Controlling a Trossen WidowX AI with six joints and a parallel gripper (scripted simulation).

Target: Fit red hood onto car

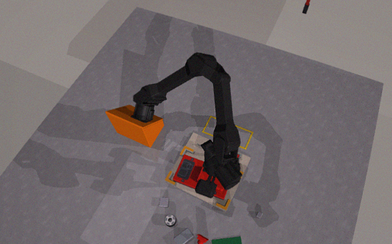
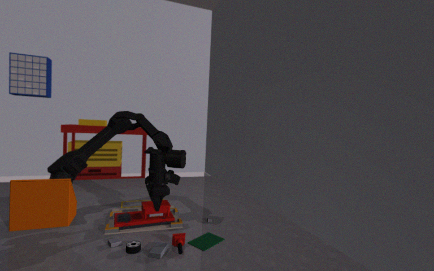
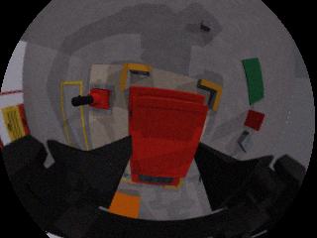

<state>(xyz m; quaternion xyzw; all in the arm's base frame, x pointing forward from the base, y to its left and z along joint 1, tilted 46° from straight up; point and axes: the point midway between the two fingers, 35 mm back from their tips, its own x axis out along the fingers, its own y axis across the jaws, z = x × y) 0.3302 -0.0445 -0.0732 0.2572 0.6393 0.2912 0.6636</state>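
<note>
The grey engine block is 3 cm below my gripper tip. From my gripper tip the other things lie so: red hood (1 cm above); green pad (14 cm ahead, 20 cm to the right, 5 cm below).
</note>
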